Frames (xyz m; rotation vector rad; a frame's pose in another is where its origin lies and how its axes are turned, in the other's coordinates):
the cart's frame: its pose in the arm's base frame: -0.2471 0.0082 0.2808 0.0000 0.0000 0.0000
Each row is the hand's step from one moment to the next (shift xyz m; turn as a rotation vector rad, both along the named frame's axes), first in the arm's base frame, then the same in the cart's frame.
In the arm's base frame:
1: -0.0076 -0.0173 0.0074 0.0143 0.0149 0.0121
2: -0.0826 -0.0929 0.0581 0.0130 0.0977 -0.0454
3: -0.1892 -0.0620 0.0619 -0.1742 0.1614 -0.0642
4: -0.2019 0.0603 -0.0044 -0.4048 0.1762 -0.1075
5: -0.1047 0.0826 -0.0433 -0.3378 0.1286 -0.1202
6: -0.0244 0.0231 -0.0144 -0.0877 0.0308 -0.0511
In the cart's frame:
1: -0.0076 -0.0173 0.0074 0.0143 0.0149 0.0121
2: -0.0826 -0.0929 0.0581 0.0130 0.0977 -0.0454
3: -0.1892 -0.0620 0.0619 -0.1742 0.1614 -0.0642
4: -0.2019 0.0603 -0.0044 -0.4048 0.1762 -0.1075
5: -0.1047 0.0826 -0.0433 -0.3378 0.1286 -0.1202
6: -0.0244 0.0231 -0.0144 -0.0877 0.0308 -0.0511

